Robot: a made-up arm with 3 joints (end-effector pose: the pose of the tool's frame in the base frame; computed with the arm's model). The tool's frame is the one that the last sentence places.
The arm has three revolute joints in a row. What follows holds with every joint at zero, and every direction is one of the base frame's. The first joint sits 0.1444 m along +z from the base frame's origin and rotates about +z. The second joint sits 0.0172 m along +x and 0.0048 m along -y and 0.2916 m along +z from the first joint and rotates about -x. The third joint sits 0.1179 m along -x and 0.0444 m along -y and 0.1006 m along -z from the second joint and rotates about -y. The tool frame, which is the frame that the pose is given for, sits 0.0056 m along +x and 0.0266 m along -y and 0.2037 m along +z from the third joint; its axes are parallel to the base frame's.
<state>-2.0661 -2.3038 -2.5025</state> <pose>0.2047 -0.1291 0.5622 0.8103 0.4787 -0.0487 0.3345</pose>
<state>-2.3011 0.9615 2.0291</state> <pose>0.0434 0.3449 0.3879 0.5496 -0.7871 -0.0843 -0.2672</pose>
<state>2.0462 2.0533 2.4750</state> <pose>0.2833 -0.1140 0.6182 0.6020 -0.2719 0.4937 -0.5656</pose>
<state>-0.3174 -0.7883 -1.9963</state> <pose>0.1033 0.0500 0.2518 0.5450 0.3281 0.7334 0.2396</pose>
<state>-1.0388 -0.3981 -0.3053</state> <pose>-0.1086 -0.0243 0.4933 0.8560 0.2436 0.0324 -0.4548</pose>
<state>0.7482 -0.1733 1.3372</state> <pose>-0.1729 -0.2512 0.3765 0.7473 0.2889 -0.5500 0.2357</pose>
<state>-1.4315 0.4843 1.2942</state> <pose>-0.1262 0.2803 0.4340 0.6793 -0.5284 -0.3161 -0.3992</pose>
